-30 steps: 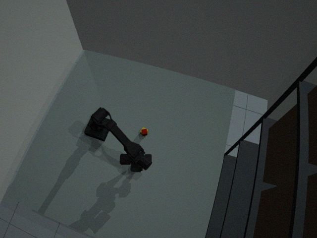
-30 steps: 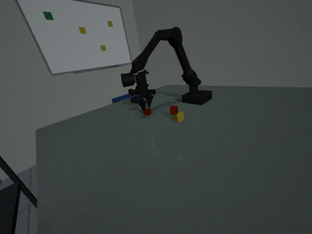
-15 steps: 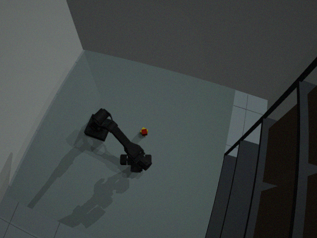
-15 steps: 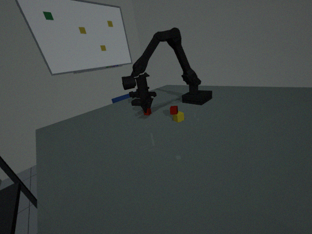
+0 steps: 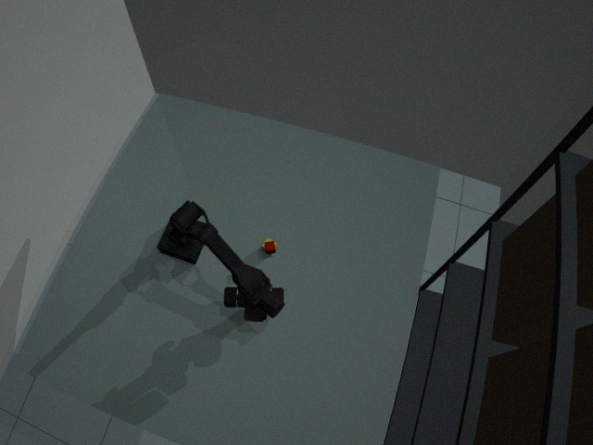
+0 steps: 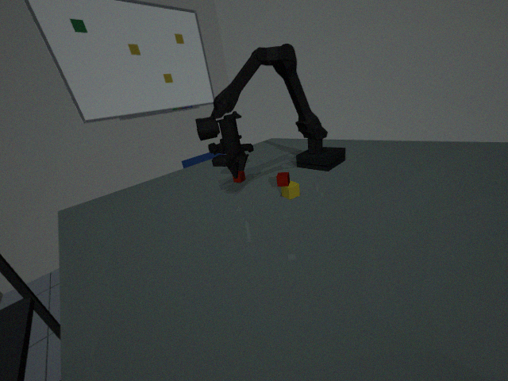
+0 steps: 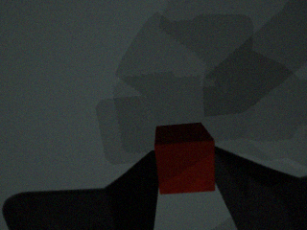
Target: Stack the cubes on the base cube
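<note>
Now: the yellow cube 22 cm to the left of my gripper tip, 2 cm below it and 1 cm ahead of it.
</note>
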